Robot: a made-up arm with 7 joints. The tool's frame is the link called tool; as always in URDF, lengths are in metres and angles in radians. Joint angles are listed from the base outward. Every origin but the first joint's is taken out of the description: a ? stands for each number. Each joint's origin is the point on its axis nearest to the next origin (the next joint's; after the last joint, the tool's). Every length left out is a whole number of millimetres.
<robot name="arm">
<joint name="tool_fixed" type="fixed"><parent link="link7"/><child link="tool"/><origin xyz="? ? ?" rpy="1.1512 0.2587 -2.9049"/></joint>
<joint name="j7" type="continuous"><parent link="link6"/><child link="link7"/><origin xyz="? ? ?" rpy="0 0 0"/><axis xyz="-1 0 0"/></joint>
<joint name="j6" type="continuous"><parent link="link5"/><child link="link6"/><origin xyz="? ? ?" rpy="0 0 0"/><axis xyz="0 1 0"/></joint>
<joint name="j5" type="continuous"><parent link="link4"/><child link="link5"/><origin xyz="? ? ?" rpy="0 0 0"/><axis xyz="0 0 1"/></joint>
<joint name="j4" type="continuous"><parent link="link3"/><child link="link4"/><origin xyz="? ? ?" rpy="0 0 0"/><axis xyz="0 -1 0"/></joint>
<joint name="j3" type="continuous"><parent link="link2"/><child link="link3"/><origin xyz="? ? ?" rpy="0 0 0"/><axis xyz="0 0 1"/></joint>
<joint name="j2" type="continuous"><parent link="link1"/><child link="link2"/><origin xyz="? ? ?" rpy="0 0 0"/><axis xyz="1 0 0"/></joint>
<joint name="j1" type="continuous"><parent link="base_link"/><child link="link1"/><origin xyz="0.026 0.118 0.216" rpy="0 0 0"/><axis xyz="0 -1 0"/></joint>
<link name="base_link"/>
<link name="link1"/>
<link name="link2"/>
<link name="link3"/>
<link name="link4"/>
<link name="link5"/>
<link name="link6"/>
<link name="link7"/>
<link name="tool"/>
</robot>
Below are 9 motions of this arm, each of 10 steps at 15 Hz.
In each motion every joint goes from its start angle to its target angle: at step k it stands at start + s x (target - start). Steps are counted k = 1, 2, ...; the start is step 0. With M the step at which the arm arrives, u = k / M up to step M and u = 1 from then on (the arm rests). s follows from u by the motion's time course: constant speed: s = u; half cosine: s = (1 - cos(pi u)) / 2; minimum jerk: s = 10 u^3 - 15 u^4 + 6 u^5.
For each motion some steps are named. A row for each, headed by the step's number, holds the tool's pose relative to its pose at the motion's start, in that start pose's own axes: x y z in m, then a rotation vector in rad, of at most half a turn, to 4 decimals.
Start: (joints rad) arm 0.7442 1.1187 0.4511 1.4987 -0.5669 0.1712 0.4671
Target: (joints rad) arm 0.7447 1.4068 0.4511 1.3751 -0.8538 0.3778 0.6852
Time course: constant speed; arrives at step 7
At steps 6, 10:
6: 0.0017 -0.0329 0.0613 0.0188 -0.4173 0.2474
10: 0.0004 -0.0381 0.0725 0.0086 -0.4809 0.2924

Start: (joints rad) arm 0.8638 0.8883 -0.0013 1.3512 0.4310 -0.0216 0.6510
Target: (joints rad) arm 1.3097 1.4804 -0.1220 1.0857 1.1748 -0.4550 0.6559
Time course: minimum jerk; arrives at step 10
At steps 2, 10:
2: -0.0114 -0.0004 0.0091 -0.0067 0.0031 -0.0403
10: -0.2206 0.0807 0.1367 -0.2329 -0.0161 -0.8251

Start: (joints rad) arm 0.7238 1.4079 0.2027 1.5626 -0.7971 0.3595 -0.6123
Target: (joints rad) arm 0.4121 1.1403 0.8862 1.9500 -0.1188 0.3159 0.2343
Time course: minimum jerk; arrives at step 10
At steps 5, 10:
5: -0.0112 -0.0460 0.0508 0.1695 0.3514 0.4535
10: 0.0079 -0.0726 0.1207 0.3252 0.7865 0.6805

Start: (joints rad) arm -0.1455 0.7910 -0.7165 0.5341 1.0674 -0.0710 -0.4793
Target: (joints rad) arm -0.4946 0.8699 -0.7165 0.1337 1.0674 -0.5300 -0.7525
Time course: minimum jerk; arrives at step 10
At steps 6, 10:
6: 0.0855 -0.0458 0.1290 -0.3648 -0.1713 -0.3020
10: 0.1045 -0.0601 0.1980 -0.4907 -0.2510 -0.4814

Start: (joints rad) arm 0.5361 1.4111 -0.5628 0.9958 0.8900 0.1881 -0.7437
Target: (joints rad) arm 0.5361 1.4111 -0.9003 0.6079 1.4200 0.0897 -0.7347
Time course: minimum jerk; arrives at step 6
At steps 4, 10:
4: 0.0909 -0.0308 0.0358 -0.2158 -0.1499 0.2728
10: 0.1101 -0.0416 0.0509 -0.2964 -0.1776 0.3171

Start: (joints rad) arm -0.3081 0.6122 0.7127 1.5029 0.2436 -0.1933 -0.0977
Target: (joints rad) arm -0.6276 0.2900 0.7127 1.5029 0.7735 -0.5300 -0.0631
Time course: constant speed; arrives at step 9
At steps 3, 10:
3: 0.0240 0.0458 0.0244 -0.0858 0.1359 0.1127
10: 0.0471 0.1405 0.0837 -0.3874 0.3214 0.2521

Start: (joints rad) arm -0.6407 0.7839 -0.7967 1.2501 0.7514 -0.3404 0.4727
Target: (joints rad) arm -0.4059 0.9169 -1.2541 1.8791 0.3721 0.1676 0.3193
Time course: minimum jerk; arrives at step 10
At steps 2, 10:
2: -0.0030 -0.0033 -0.0101 0.0340 -0.0207 0.0220
10: -0.0331 0.0230 -0.1732 0.4647 -0.4591 0.2478

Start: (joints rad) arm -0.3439 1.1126 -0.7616 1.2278 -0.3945 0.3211 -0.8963
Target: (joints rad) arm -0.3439 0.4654 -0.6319 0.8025 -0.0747 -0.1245 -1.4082
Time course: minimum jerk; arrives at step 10
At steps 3, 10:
3: -0.0216 0.0091 -0.0172 -0.0842 0.0911 0.0880
10: -0.1700 0.0480 -0.0779 -0.5390 0.3779 0.6792

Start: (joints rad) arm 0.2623 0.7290 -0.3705 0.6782 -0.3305 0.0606 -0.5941
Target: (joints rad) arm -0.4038 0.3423 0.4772 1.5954 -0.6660 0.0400 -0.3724
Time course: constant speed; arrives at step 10
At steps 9, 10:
9: -0.0346 0.0378 0.0637 -0.1633 0.2385 0.0191
10: -0.0266 0.0407 0.0840 -0.1962 0.2038 0.0120

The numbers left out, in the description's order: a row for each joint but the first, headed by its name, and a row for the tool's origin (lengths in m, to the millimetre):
tool: 0 -0.008 0.028
j7: 0.039 0 -0.013
j6: -0.022 -0.024 0
j5: -0.006 0 -0.296
j4: 0.028 0.013 0
j3: 0 0.015 -0.227
j2: 0.004 0 0.013

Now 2 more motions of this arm.
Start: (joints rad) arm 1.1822 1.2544 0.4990 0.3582 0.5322 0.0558 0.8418
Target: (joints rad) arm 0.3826 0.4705 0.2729 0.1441 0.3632 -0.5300 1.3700
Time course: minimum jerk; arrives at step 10
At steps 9, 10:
9: 0.3693 0.3303 0.1239 0.5205 -0.1037 1.2047
10: 0.3698 0.3352 0.1251 0.5238 -0.0999 1.2151

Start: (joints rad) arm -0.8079 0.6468 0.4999 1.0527 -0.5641 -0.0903 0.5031
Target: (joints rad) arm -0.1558 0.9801 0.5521 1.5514 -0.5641 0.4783 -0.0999
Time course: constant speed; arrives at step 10
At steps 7, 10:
7: -0.2208 -0.0038 0.1824 -1.0413 0.0284 -0.3848
10: -0.2932 0.0599 0.2558 -1.5049 0.1015 -0.4955

